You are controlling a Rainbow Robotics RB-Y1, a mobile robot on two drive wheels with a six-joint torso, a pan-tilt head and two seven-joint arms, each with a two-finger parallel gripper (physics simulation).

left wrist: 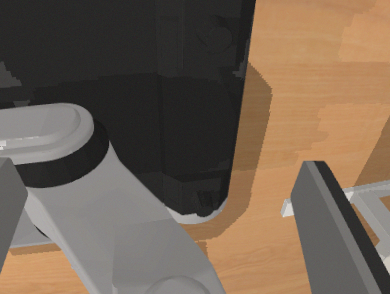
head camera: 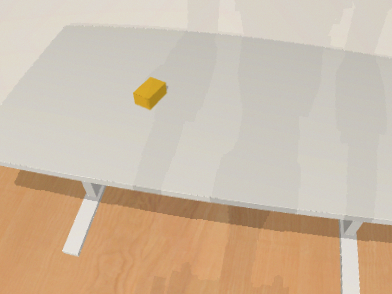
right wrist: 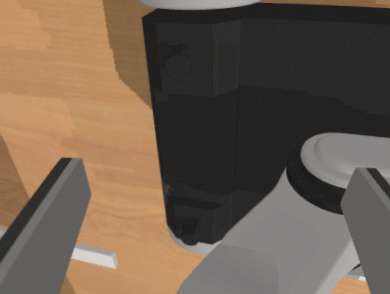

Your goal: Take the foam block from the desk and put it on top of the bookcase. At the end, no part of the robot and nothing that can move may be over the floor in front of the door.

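Places are measured from the robot's base along level axes (x back, y right, z up), in metres.
Pixels of known places: left gripper, fingertip midpoint: (left wrist: 156, 178); right gripper, fingertip midpoint: (right wrist: 217, 181).
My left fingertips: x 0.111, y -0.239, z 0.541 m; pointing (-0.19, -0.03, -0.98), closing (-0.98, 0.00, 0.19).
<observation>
Behind a point stands the place of what it marks.
The foam block (head camera: 150, 93) {z 0.766, x -0.653, y -0.297 m}, a small yellow box shape, lies on the left part of the grey-white desk (head camera: 270, 150) {z 0.721, x -0.526, y 0.074 m} in the head camera view. My left gripper (left wrist: 156, 178) {z 0.541, x 0.111, y -0.239 m} is open, with its two fingers wide apart at the sides of the left wrist view. My right gripper (right wrist: 217, 181) {z 0.541, x 0.107, y 0.246 m} is open too, with its fingers wide apart in the right wrist view. Both hang beside my own base, away from the foam block, and neither shows in the head camera view. The bookcase and the door do not show in these views.
The desk's white legs and feet (head camera: 82, 227) (head camera: 350, 260) stand on the wooden floor (head camera: 165, 240) {z 0.000, x -0.547, y -0.288 m} below its front edge. A desk foot also shows in the right wrist view (right wrist: 95, 256). My black base (left wrist: 200, 125) {z 0.191, x 0.004, y 0.001 m} (right wrist: 195, 135) {z 0.191, x 0.006, y 0.035 m} and grey arm parts fill much of both wrist views.
</observation>
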